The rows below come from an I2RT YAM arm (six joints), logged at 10 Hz.
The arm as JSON. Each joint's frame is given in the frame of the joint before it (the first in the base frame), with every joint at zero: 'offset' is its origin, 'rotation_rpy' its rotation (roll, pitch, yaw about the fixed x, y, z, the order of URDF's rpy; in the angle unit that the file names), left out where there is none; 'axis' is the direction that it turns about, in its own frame. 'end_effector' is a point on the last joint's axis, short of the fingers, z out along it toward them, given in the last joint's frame.
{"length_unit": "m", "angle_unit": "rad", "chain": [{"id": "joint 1", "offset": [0.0, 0.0, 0.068], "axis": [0.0, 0.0, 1.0]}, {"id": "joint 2", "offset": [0.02, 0.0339, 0.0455], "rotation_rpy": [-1.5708, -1.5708, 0.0], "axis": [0.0, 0.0, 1.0]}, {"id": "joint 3", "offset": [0.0, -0.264, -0.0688], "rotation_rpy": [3.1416, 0.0, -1.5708], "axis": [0.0, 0.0, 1.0]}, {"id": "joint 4", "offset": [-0.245, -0.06, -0.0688], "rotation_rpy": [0.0, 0.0, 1.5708], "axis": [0.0, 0.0, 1.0]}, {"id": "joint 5", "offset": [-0.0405, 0.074, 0.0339], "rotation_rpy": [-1.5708, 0.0, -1.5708], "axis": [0.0, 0.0, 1.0]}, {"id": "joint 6", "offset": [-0.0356, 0.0, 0.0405], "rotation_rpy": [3.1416, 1.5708, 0.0], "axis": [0.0, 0.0, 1.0]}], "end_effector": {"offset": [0.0, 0.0, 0.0], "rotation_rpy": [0.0, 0.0, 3.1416]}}
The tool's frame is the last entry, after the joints.
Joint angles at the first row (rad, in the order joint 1, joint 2, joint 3, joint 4, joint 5, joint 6):
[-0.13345, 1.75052, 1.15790, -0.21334, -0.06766, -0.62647]
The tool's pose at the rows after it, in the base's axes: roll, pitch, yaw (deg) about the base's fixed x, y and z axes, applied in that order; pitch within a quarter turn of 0, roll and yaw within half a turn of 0; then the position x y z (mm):
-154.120, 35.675, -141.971, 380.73, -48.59, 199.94
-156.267, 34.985, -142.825, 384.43, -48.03, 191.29
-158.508, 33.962, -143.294, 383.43, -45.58, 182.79
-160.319, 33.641, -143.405, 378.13, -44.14, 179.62
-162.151, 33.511, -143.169, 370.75, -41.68, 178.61
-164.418, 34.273, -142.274, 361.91, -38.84, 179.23
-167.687, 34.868, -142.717, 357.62, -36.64, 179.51
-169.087, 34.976, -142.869, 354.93, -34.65, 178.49
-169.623, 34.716, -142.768, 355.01, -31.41, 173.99
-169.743, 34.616, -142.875, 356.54, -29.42, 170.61
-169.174, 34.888, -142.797, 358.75, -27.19, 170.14
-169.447, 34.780, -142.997, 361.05, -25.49, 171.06
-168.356, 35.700, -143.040, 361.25, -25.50, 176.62
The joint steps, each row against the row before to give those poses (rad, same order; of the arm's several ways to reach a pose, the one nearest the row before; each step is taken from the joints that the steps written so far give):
[-0.00002, 0.02741, 0.00786, 0.00324, -0.00278, 0.00454]
[0.00150, 0.03080, 0.01075, -0.00975, -0.01318, 0.00480]
[0.00466, 0.01506, -0.00682, -0.01346, -0.01407, -0.00029]
[-0.00002, -0.00948, -0.01952, -0.01255, -0.02151, -0.00291]
[0.00154, -0.02060, -0.02487, -0.01657, -0.02627, -0.00552]
[0.00000, -0.02904, -0.02995, -0.01451, -0.04869, -0.01120]
[-0.00001, -0.00994, -0.00537, -0.02954, -0.04747, 0.00327]
[0.00288, -0.00540, -0.00831, -0.00931, -0.01770, 0.00180]
[0.00896, 0.00841, -0.00748, 0.00806, -0.00096, 0.00295]
[0.00638, 0.01063, -0.00154, 0.01128, 0.00382, 0.00614]
[0.00768, 0.00529, 0.00176, 0.01475, 0.00887, 0.00877]
[0.00551, 0.00651, 0.01286, -0.00884, 0.00216, 0.00630]
[0.00075, -0.01411, 0.00059, 0.01009, 0.00760, 0.01023]

